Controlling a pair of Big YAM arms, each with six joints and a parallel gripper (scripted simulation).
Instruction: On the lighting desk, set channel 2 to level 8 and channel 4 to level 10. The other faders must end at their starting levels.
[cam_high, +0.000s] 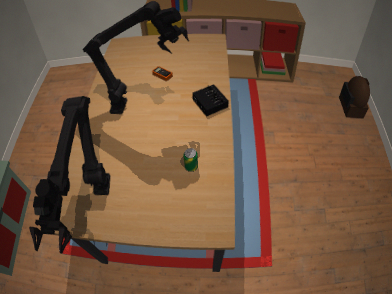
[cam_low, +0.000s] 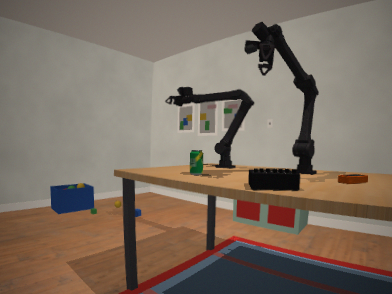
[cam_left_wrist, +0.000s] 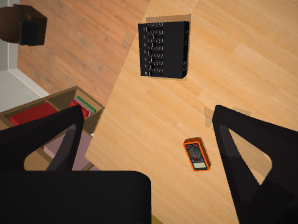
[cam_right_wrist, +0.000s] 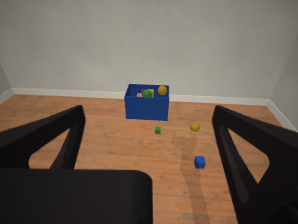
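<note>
Right now my left hand is 180 mm short of the channel 2 knob, 60 mm to the right of it and 430 mm above it. From my left hand the other things lie so: channel 3 knob (170 mm ahead, 80 mm to the left, 430 mm below); channel 4 cap (170 mm ahead, 110 mm to the left, 430 mm below).
</note>
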